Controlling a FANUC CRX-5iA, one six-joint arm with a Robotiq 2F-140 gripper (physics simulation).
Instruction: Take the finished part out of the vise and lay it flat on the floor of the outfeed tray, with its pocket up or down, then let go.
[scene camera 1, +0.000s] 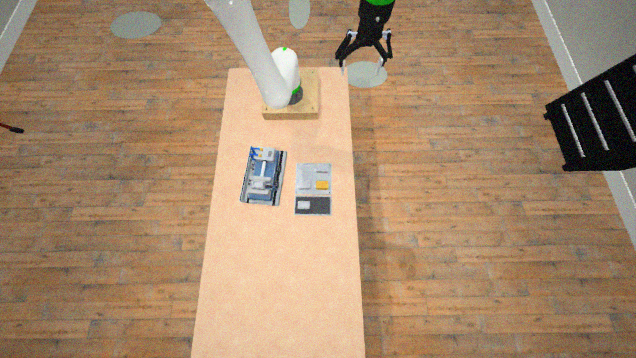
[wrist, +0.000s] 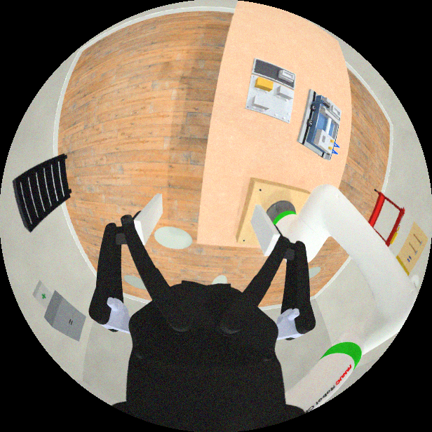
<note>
I see my gripper (scene camera 1: 359, 72) and a light grey plate (scene camera 1: 305, 172).
My gripper shows as well in the wrist view (wrist: 207, 207). The light grey plate shows as well in the wrist view (wrist: 278, 105).
</note>
